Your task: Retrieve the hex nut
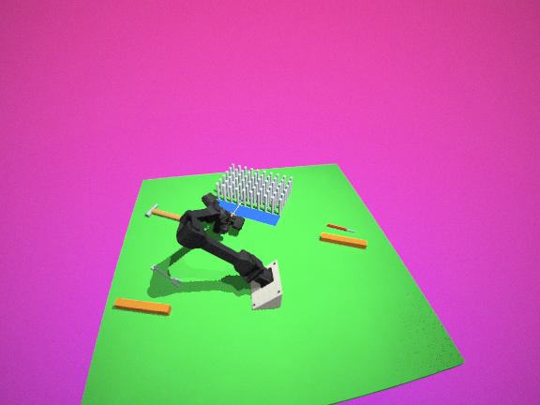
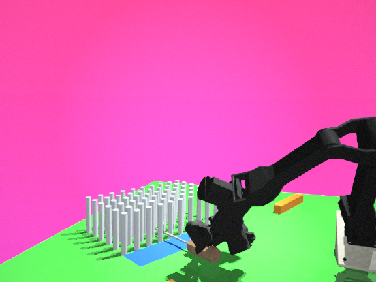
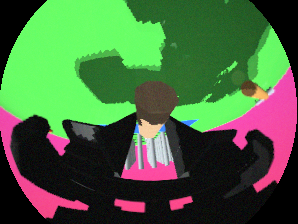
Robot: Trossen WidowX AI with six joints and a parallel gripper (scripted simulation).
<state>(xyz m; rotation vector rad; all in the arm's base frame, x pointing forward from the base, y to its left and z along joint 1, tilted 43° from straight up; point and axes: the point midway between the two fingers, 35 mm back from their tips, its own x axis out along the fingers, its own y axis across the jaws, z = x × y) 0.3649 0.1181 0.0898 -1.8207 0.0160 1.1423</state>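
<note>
My gripper tip is now 90 mm short of the hook tool and 50 mm to the left of it. The rest, counted from my gripper tip: wrench: 290 mm behind, 280 mm to the left, 10 mm below; blue taped strip: 90 mm to the right, 70 mm ahead, 10 mm below; hex nut: 180 mm ahead, 100 mm to the right, 10 mm below.
</note>
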